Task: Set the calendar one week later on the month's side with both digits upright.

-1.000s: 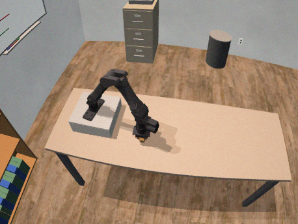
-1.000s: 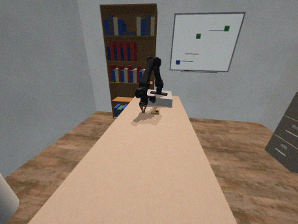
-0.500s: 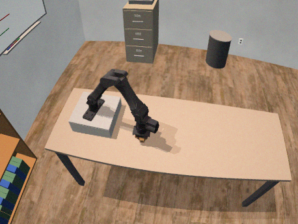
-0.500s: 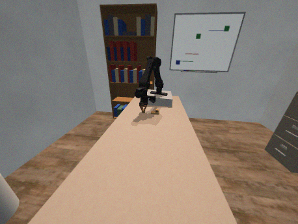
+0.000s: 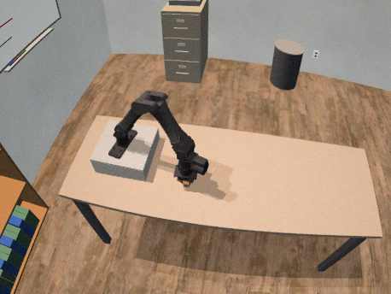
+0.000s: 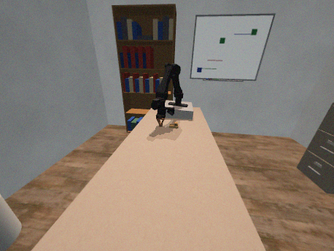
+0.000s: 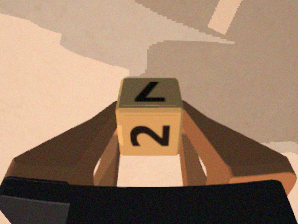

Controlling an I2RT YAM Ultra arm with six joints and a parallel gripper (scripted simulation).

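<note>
Right now the wooden digit cube is 12 cm to the left of my hand, 3 cm behind it and 1 cm above it. Also, from my hand: calendar tray 10 cm to the left, 2 cm behind, 1 cm below.
</note>
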